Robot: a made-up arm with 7 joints. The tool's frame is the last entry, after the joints.
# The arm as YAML. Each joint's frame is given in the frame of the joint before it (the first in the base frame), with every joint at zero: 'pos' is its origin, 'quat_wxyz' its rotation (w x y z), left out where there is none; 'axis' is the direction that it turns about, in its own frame. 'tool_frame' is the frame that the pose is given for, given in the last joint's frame.
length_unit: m
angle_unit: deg
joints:
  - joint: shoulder
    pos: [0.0, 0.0, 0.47]
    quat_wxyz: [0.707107, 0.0, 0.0, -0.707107]
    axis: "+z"
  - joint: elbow
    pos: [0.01, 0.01, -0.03]
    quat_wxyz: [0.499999, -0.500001, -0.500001, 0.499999]
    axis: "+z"
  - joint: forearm
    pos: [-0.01, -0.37, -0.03]
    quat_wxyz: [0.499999, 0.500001, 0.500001, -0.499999]
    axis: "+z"
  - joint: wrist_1
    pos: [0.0, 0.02, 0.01]
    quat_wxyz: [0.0, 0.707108, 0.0, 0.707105]
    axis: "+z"
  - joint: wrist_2
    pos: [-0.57, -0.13, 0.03]
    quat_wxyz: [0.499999, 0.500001, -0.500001, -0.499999]
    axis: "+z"
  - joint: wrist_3
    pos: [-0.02, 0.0, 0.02]
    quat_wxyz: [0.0, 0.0, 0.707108, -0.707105]
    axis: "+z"
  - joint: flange
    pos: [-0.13, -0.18, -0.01]
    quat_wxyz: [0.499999, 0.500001, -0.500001, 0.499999]
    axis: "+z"
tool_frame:
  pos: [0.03, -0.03, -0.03]
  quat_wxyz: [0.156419, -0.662, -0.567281, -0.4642]
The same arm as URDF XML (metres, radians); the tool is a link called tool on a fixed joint. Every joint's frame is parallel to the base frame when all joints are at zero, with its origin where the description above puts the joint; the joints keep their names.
<robot name="arm">
  <joint name="shoulder" type="continuous">
    <parent link="base"/>
    <child link="link1"/>
    <origin xyz="0.0000 0.0000 0.4700"/>
    <axis xyz="0 0 1"/>
  </joint>
  <joint name="elbow" type="continuous">
    <parent link="link1"/>
    <child link="link2"/>
    <origin xyz="0.0100 -0.0100 -0.0300"/>
    <axis xyz="0 1 0"/>
  </joint>
  <joint name="forearm" type="continuous">
    <parent link="link2"/>
    <child link="link3"/>
    <origin xyz="-0.0100 -0.0300 0.3700"/>
    <axis xyz="0 0 1"/>
  </joint>
  <joint name="wrist_1" type="continuous">
    <parent link="link3"/>
    <child link="link4"/>
    <origin xyz="0.0200 0.0000 0.0100"/>
    <axis xyz="0 -1 0"/>
  </joint>
  <joint name="wrist_2" type="continuous">
    <parent link="link4"/>
    <child link="link5"/>
    <origin xyz="0.1300 -0.0300 -0.5700"/>
    <axis xyz="0 0 -1"/>
  </joint>
  <joint name="wrist_3" type="continuous">
    <parent link="link5"/>
    <child link="link6"/>
    <origin xyz="-0.0200 0.0000 -0.0200"/>
    <axis xyz="0 1 0"/>
  </joint>
  <joint name="flange" type="continuous">
    <parent link="link6"/>
    <child link="link7"/>
    <origin xyz="0.1300 -0.0100 -0.1800"/>
    <axis xyz="0 0 -1"/>
  </joint>
  <joint name="tool_fixed" type="fixed">
    <parent link="link7"/>
    <child link="tool"/>
    <origin xyz="-0.0300 0.0300 0.0300" rpy="-0.5509 0.9142 -0.1225"/>
  </joint>
  <link name="base"/>
  <link name="link1"/>
  <link name="link2"/>
  <link name="link3"/>
  <link name="link4"/>
  <link name="link5"/>
  <link name="link6"/>
  <link name="link7"/>
  <link name="tool"/>
</robot>

